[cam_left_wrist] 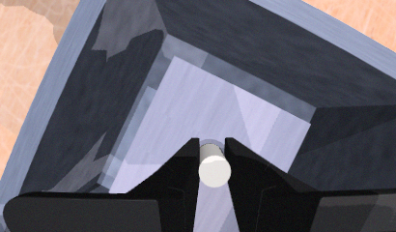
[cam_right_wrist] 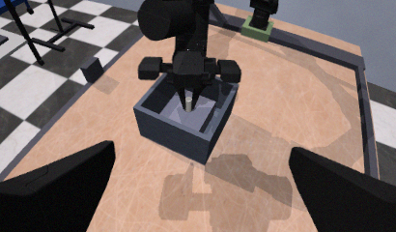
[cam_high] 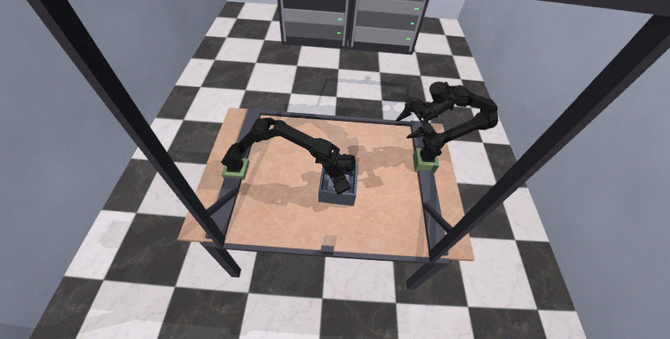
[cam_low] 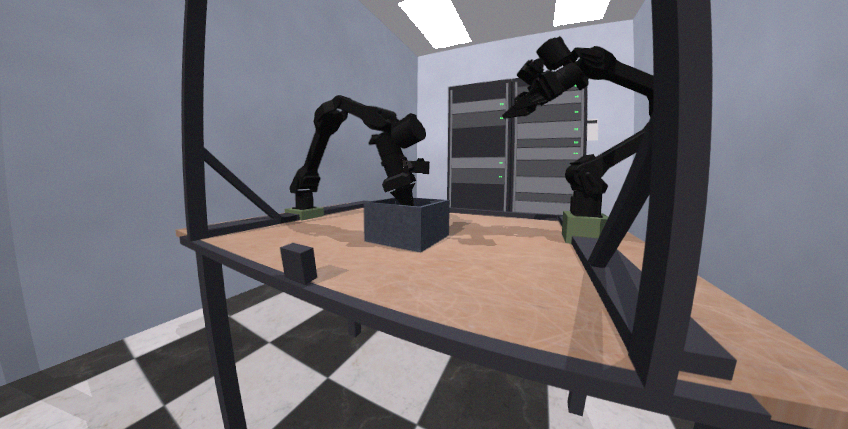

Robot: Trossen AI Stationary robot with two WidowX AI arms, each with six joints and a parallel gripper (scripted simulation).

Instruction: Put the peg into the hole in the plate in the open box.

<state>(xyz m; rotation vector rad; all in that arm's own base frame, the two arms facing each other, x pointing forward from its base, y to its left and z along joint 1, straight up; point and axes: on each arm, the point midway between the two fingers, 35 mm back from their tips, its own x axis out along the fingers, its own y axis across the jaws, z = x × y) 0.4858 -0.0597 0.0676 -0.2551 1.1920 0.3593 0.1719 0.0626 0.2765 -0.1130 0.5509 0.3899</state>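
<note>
My left hand is 50 mm above the white peg. The rest, counted from my left hand: box 70 mm below.
</note>
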